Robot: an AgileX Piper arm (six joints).
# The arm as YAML. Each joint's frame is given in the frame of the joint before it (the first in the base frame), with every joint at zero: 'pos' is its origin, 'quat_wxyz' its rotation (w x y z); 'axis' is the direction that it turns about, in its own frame. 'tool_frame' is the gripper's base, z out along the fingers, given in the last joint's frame.
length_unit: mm
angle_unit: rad
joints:
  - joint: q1
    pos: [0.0, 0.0, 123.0]
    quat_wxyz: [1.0, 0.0, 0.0, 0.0]
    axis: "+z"
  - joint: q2
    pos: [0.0, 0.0, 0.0]
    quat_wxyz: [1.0, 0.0, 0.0, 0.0]
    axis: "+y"
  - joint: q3
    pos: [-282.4, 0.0, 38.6]
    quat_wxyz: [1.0, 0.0, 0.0, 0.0]
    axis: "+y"
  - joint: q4
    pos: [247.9, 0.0, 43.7]
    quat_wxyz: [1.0, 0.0, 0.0, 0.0]
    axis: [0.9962, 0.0, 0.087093]
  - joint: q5
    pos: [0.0, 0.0, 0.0]
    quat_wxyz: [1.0, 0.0, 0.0, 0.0]
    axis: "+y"
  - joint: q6
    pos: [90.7, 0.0, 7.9]
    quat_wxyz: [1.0, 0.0, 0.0, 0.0]
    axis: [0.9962, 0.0, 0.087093]
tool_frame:
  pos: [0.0, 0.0, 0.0]
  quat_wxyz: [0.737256, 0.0, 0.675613, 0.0]
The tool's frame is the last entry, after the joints.
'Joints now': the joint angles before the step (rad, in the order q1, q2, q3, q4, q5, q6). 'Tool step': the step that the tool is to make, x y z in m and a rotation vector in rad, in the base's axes. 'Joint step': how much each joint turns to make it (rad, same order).
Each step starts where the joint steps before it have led.
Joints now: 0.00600 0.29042 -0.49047 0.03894 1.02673 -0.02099
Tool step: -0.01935 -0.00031 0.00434 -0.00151 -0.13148 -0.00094
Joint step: -0.00006 -0.12907 0.00000 -0.00242 -0.00239 -0.00007
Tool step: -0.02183 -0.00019 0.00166 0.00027 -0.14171 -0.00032
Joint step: 0.00011 -0.14172 0.00000 -0.00078 0.00000 0.00013
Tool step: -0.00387 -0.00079 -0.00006 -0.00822 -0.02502 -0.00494
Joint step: 0.00033 -0.02511 0.00000 -0.00985 0.00014 -0.00010
